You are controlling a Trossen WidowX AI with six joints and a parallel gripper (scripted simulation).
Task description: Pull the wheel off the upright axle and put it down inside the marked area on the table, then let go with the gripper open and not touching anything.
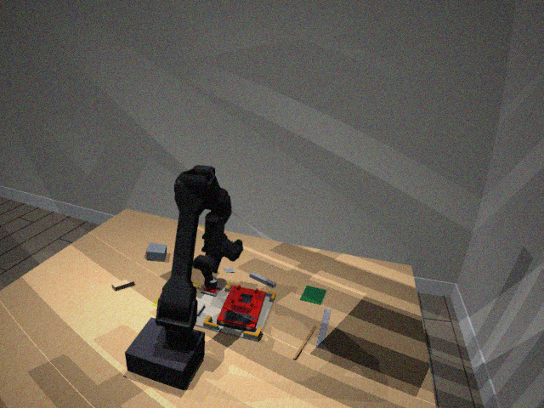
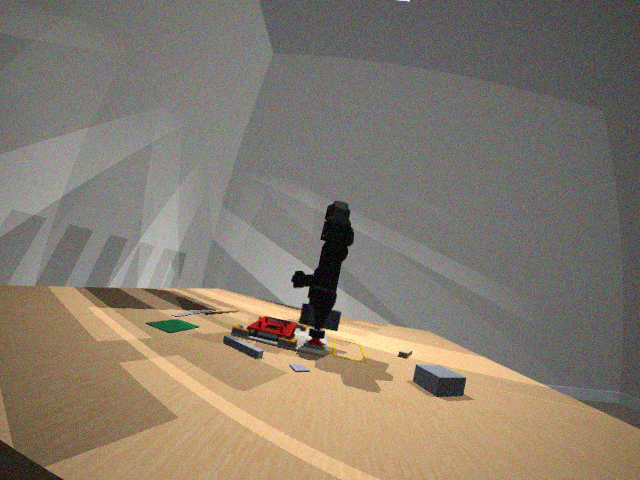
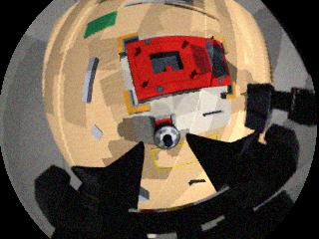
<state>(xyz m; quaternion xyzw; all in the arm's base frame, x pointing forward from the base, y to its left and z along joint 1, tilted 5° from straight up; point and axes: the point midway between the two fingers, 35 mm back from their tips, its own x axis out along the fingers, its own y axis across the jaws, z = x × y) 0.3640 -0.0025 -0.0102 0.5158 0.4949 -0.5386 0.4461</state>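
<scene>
The grey plate is 9 cm to the right of my gripper tip, 7 cm behind it and 4 cm below it. The rest, counted from my gripper tip: brown block (28 cm to the left, 8 cm behind, 5 cm below); green plate (32 cm to the right, 8 cm ahead, 5 cm below); grey block (24 cm to the left, 16 cm ahead, 4 cm below).
</scene>
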